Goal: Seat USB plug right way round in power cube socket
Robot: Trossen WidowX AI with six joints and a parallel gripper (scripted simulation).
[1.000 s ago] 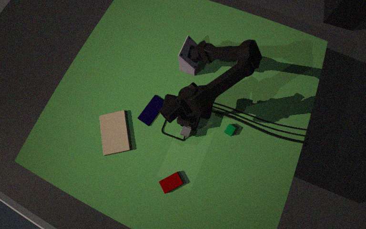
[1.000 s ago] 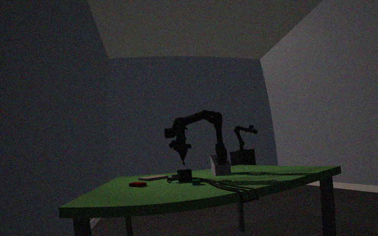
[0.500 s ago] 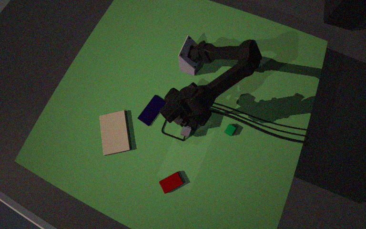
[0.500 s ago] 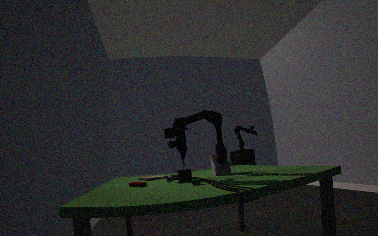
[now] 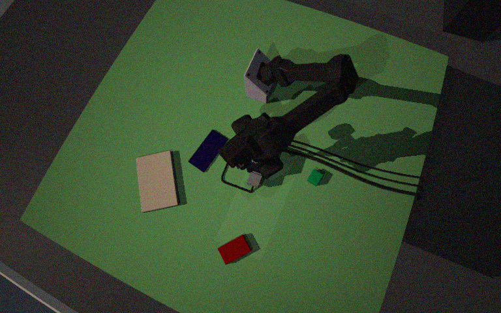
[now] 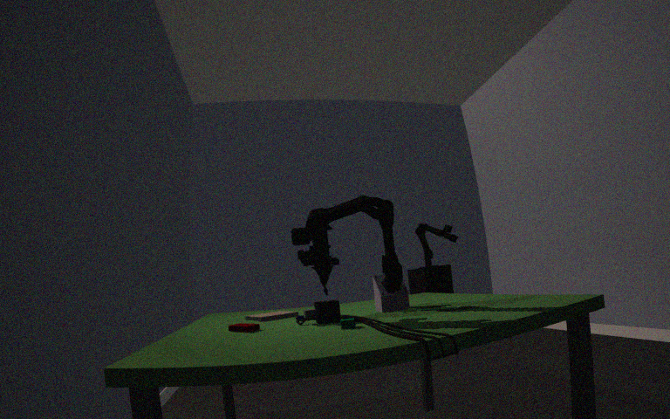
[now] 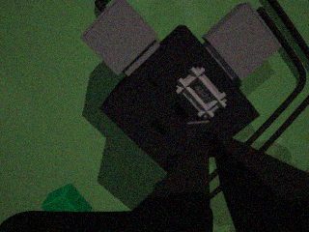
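The pale-framed socket lies 7 cm below my gripper tip and 1 cm to the right of it. Round my gripper tip: dark blue block (19 cm to the right, 13 cm below); then red block (30 cm ahead, 13 cm below, 1 cm to the left); then small green cube (20 cm to the left, 12 cm below, 1 cm behind).
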